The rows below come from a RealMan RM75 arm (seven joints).
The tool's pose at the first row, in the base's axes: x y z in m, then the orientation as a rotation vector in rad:
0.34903 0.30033 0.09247 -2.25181 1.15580 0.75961
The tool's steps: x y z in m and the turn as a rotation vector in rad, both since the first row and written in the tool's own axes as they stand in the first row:
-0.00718 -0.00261 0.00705 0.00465 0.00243 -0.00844
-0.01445 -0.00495 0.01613 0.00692 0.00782 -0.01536
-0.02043 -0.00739 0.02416 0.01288 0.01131 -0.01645
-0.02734 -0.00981 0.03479 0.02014 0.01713 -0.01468
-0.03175 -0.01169 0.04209 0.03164 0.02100 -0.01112
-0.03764 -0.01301 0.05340 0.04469 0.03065 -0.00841
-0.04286 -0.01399 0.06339 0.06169 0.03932 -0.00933
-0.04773 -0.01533 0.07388 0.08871 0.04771 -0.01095
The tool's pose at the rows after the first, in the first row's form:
0.34596 0.31026 0.09263 -2.25301 1.14734 0.75033
0.34211 0.32141 0.09133 -2.25734 1.14175 0.74033
0.33924 0.33121 0.08995 -2.25505 1.14282 0.73187
0.33525 0.34319 0.08730 -2.25195 1.14857 0.72116
0.33285 0.35135 0.08530 -2.24338 1.15609 0.71008
0.32826 0.36263 0.08129 -2.23734 1.16533 0.69150
0.32404 0.37251 0.07773 -2.22879 1.17012 0.66973
0.32017 0.38269 0.07364 -2.21185 1.17491 0.64084

